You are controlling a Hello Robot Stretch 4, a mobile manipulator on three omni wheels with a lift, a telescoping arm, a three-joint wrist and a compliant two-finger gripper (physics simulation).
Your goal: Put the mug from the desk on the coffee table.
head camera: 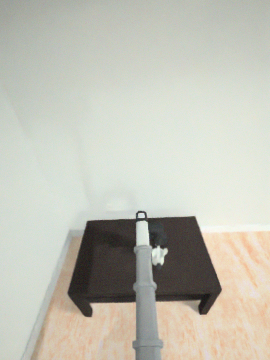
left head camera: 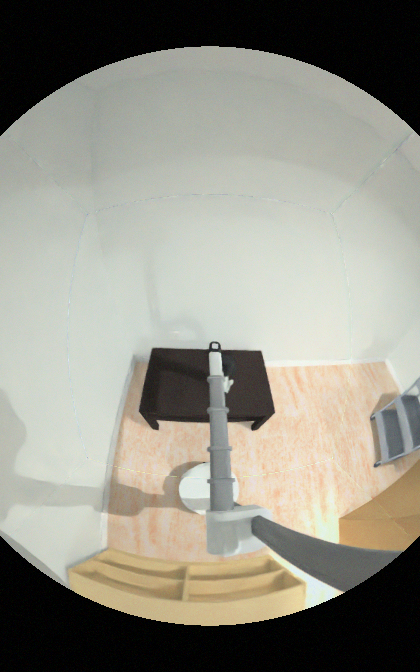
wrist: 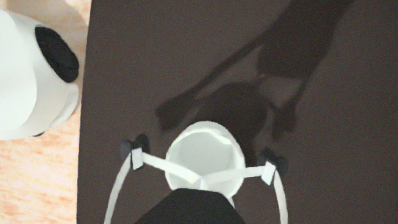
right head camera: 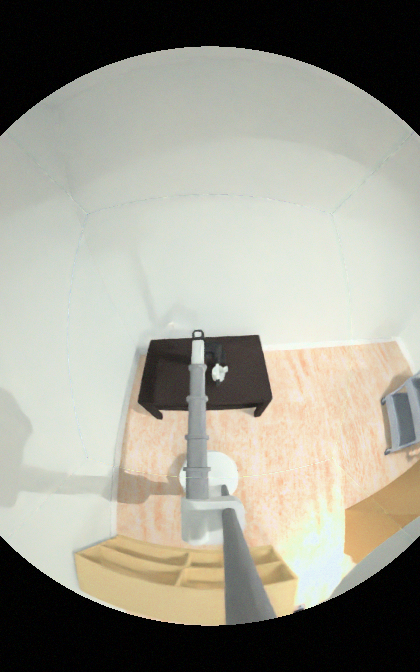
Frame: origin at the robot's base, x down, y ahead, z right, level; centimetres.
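Where they show: gripper, fingertip midpoint: (head camera: 157, 257) (wrist: 203, 153).
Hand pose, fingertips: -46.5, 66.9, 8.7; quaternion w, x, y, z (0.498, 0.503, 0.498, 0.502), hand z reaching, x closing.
After its pixels a point has its place, as x, y, z.
The white mug (head camera: 159, 255) (right head camera: 219, 373) (wrist: 202, 147) @(-43.1, 66.7, 8.8) is upright and appears to rest on the dark brown coffee table (head camera: 187, 240) @(-42.3, 80.9, 32.2) (left head camera: 250, 365) (right head camera: 250, 355) (wrist: 350, 130) @(-42.3, 87.3, 4.6), right of the arm in the head view. My gripper (wrist: 203, 153) @(-46.5, 66.9, 8.7) is open around it, with one fingertip on each side and a gap between each fingertip and the mug's wall in the wrist view. The gripper body hides the mug's near lower part. The mug's contact with the table top cannot be seen directly. The desk cannot be made out with certainty.
A white wall (head camera: 150, 125) @(-113.7, 120.5, 9.0) stands behind the coffee table, and another wall is at its left. My round white base (left head camera: 192, 490) (wrist: 17, 75) @(-18.7, 12.5, -0.4) is in front of the table. A tan compartmented unit (left head camera: 185, 611) is at the bottom, and a grey stepped frame (left head camera: 381, 437) at the right.
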